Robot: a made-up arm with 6 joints.
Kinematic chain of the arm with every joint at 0, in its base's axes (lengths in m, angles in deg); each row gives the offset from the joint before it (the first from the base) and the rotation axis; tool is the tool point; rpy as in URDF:
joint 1: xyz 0 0 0.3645 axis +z
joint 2: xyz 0 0 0 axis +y
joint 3: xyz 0.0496 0 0.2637 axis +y
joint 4: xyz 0.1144 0 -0.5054 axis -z
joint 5: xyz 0 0 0 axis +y
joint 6: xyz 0.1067 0 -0.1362 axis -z
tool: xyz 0 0 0 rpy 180 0 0
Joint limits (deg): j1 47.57..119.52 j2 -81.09..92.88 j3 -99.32..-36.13 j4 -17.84..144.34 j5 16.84..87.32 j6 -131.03..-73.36
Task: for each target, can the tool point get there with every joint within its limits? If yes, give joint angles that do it. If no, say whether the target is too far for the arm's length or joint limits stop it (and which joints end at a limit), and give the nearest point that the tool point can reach.
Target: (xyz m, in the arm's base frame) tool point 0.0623 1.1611 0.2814
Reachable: no: too far | nearest point 0.0466 0.8679 0.3024 | short by 0.294 m
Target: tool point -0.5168 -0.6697 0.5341
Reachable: no: joint limits stop it (at a limit: joint 2, joint 3, joint 4, joint 5) | nearest point -0.2958 -0.3833 1.0711 | short by 0.647 m
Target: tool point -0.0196 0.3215 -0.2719
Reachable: yes | joints 93.57 74.02 -75.19 -0.34 63.02 -79.83
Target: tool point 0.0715 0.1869 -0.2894
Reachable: yes | joints 65.04 72.66 -56.97 114.87 43.20 -111.91
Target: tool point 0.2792 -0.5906 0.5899
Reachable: no: joint limits stop it (at a limit: joint 1, joint 2, joint 3, joint 4, joint 5) | nearest point 0.1691 -0.4537 1.0711 | short by 0.512 m
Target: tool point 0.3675 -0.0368 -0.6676
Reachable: no: too far | nearest point 0.2021 0.1307 -0.3767 | short by 0.374 m
